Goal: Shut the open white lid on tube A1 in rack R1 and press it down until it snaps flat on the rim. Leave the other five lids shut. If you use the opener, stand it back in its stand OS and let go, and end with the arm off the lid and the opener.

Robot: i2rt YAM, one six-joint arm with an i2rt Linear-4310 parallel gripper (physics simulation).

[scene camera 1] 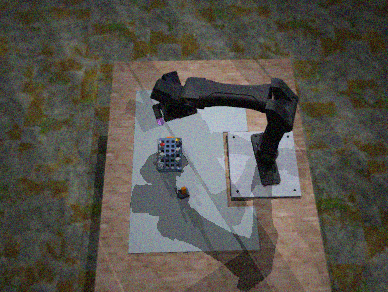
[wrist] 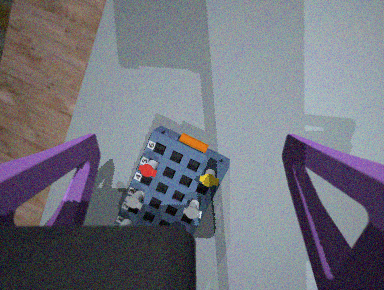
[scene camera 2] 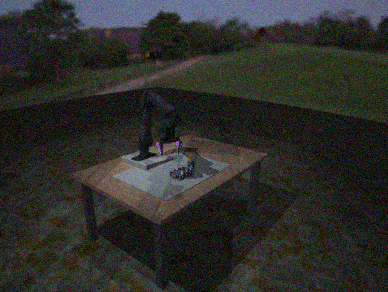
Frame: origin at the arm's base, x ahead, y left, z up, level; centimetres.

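Where they show: gripper, fingertip midpoint: (scene camera 1: 170,113) (wrist: 191,144) (scene camera 2: 169,155); arm's base at its link origin: (scene camera 1: 265,158) (scene camera 2: 144,157).
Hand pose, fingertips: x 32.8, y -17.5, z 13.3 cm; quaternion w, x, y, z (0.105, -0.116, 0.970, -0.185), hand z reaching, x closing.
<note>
Things, the pixels of their top centre, and the offset from my fingertips. "pt": a spot on its surface instead. Level surfaces: height alone.
- blue rack R1 at its top centre: (wrist: 159,212) (scene camera 1: 169,148) (scene camera 2: 181,165) dx +2.0, dy +9.6, dz -8.9 cm
- red lid at its top centre: (wrist: 146,170) dx +4.5, dy +6.7, dz -10.5 cm
- yellow lid at its top centre: (wrist: 208,180) dx -1.5, dy +5.7, dz -10.5 cm
- orange opener at its top centre: (scene camera 1: 183,188) (scene camera 2: 191,153) dx -0.6, dy +25.7, dz -6.8 cm
- orange block at a spot on its surface: (wrist: 194,143) pt dx +0.9, dy +3.3, dz -13.0 cm
- grey mat at its surface level: dz -15.3 cm
- wooden table at its surface level: dz -15.6 cm
The blue rack R1 (scene camera 1: 170,170) (scene camera 2: 182,174) (wrist: 167,139) stands on the grey mat. In the wrist view, a red lid (wrist: 148,170), a yellow lid (wrist: 209,180) and pale lids, such as one at the right (wrist: 191,210), show on it. The dark gripper body hides the rack's low-numbered end there, and tube A1's open lid cannot be made out. My gripper (scene camera 2: 169,150) (wrist: 191,144) is open and empty, above the mat beyond the rack's number 6 end. The orange opener (scene camera 1: 183,190) (scene camera 2: 190,158) stands upright in its dark stand OS (scene camera 1: 183,195), apart from the rack.
An orange block (wrist: 194,143) is at the rack's number 6 end. The arm's pale base plate (scene camera 1: 240,190) lies to the right of the rack in the first scene view. The grey mat (scene camera 1: 145,240) lies on the wooden table (scene camera 1: 112,265). Arm shadows cross the mat and rack.
</note>
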